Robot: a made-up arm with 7 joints.
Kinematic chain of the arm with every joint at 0, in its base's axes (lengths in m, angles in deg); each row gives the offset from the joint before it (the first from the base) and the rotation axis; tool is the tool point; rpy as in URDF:
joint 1: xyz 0 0 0.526 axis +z
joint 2: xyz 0 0 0 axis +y
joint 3: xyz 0 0 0.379 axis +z
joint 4: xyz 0.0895 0 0 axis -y
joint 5: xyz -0.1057 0 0.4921 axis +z
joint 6: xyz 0 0 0 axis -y
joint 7: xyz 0.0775 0 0 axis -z
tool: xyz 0 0 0 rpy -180 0 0
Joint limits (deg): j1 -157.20..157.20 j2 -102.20..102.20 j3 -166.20..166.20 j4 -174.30..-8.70 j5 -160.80..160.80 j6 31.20..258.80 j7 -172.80..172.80
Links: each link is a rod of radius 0.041 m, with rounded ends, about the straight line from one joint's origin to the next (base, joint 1, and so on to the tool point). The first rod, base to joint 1, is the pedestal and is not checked.
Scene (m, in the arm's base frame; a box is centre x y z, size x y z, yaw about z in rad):
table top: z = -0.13
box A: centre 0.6 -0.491 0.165 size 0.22 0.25 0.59 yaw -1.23
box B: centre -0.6 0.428 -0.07 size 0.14 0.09 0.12 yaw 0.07
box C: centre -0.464 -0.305 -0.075 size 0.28 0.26 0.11 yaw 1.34
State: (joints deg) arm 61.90 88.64 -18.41 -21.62 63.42 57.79 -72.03
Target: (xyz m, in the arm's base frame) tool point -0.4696 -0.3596 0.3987
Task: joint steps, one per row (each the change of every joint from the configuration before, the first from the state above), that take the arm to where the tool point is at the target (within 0.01 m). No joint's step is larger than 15 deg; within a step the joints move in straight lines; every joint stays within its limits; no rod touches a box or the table.
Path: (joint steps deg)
1: -5.55 1.70 -4.74 -13.43 -4.35 1.17 4.61
2: -5.55 1.69 -4.74 -13.43 -4.34 1.17 4.62
3: -5.54 1.69 -4.74 -13.43 -4.35 1.17 4.61
4: -5.55 1.70 -4.75 -13.43 -4.34 1.16 4.61
5: -5.55 1.70 -4.74 -13.43 -4.35 1.17 4.62
6: -5.55 1.69 -4.74 -13.43 -4.34 1.17 4.61
7: -5.55 1.70 -4.74 -13.42 -4.35 1.17 4.61
8: -5.54 1.69 -4.74 -13.43 -4.34 1.17 4.61
9: -13.19 -0.16 -4.35 0.45 4.68 -0.61 -6.15
10: -13.18 -0.15 -4.35 0.44 4.68 -0.60 -6.15
11: -13.19 -0.16 -4.35 0.45 4.68 -0.61 -6.15
12: -13.19 -0.16 -4.35 0.45 4.69 -0.60 -6.15
13: -13.18 -0.16 -4.35 0.45 4.68 -0.61 -6.15
14: -13.19 -0.15 -4.35 0.45 4.68 -0.60 -6.15

